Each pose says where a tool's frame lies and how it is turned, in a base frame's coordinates. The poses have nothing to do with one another.
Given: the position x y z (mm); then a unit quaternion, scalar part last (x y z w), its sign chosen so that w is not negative.
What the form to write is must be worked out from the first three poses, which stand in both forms.
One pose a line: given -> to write
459 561 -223 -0.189 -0.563 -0.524 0.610 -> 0.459 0.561 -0.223 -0.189 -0.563 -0.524 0.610
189 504 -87 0.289 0.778 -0.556 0.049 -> 0.189 0.504 -0.087 0.289 0.778 -0.556 0.049
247 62 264 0.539 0.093 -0.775 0.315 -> 0.247 0.062 0.264 0.539 0.093 -0.775 0.315
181 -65 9 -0.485 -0.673 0.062 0.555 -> 0.181 -0.065 0.009 -0.485 -0.673 0.062 0.555
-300 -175 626 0.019 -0.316 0.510 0.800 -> -0.300 -0.175 0.626 0.019 -0.316 0.510 0.800
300 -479 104 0.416 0.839 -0.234 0.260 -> 0.300 -0.479 0.104 0.416 0.839 -0.234 0.260
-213 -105 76 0.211 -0.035 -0.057 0.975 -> -0.213 -0.105 0.076 0.211 -0.035 -0.057 0.975
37 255 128 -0.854 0.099 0.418 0.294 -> 0.037 0.255 0.128 -0.854 0.099 0.418 0.294
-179 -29 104 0.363 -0.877 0.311 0.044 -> -0.179 -0.029 0.104 0.363 -0.877 0.311 0.044
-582 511 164 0.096 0.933 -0.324 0.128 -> -0.582 0.511 0.164 0.096 0.933 -0.324 0.128
